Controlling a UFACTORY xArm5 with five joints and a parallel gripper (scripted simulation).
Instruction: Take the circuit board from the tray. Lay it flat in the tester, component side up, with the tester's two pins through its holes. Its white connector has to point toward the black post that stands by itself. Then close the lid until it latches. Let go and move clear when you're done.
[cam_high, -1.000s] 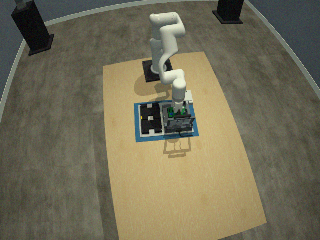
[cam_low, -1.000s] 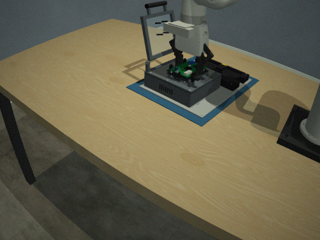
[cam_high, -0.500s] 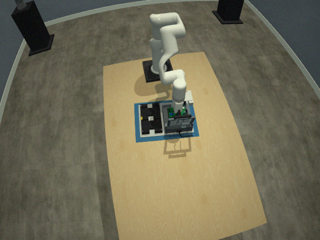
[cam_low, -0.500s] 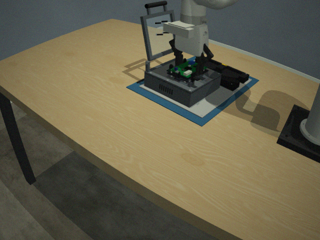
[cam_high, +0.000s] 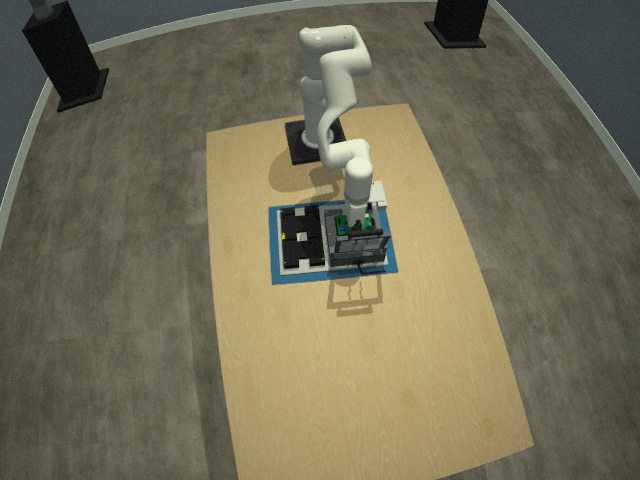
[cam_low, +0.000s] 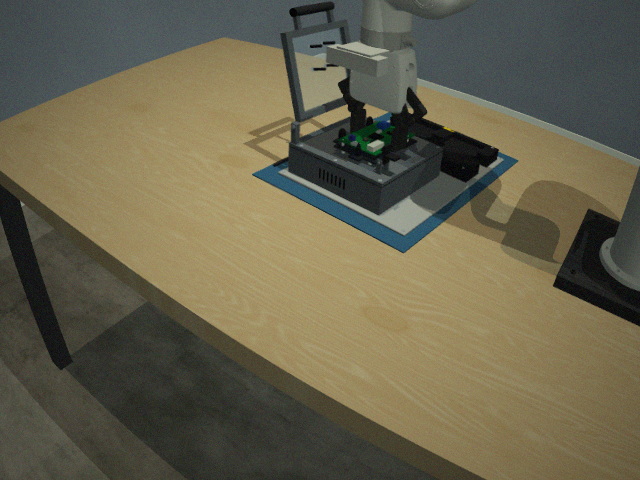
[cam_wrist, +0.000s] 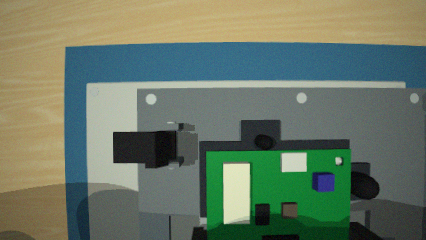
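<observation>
The green circuit board is right at my hand. Also, from my hand: black nest 10 mm ahead, 10 mm to the left, 10 mm below; then clear lid 120 mm ahead, 10 mm to the right, 100 mm above.
</observation>
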